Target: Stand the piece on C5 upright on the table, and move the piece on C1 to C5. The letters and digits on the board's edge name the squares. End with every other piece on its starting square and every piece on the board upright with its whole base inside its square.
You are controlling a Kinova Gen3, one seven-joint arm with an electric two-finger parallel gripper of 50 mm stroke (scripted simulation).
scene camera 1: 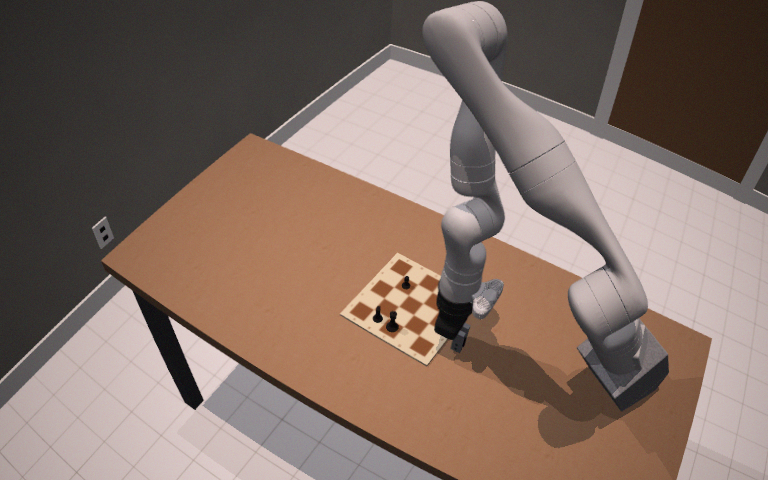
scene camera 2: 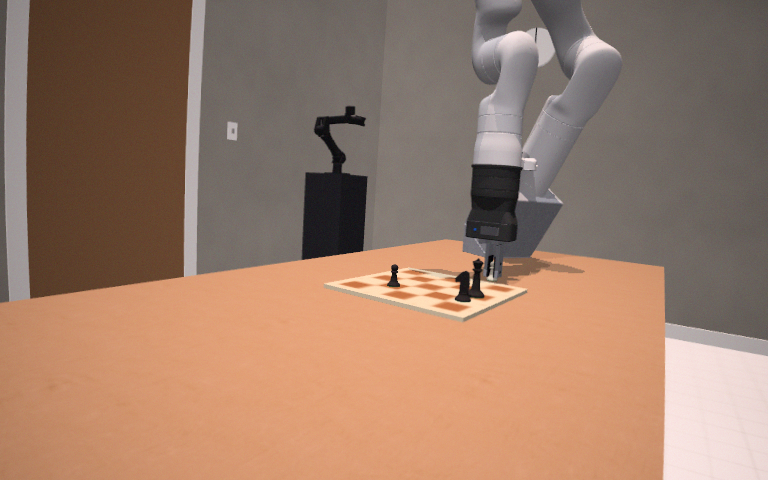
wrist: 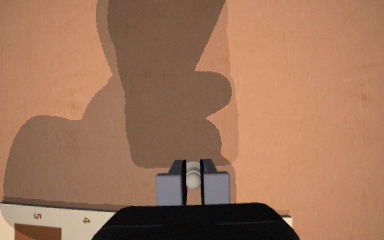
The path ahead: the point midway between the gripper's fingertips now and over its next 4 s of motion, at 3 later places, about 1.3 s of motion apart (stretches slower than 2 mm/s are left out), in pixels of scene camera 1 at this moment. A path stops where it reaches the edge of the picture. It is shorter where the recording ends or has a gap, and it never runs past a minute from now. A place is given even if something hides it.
My gripper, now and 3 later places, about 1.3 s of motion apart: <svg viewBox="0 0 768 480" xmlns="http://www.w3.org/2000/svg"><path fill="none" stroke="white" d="M457 346L460 345L463 323L395 293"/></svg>
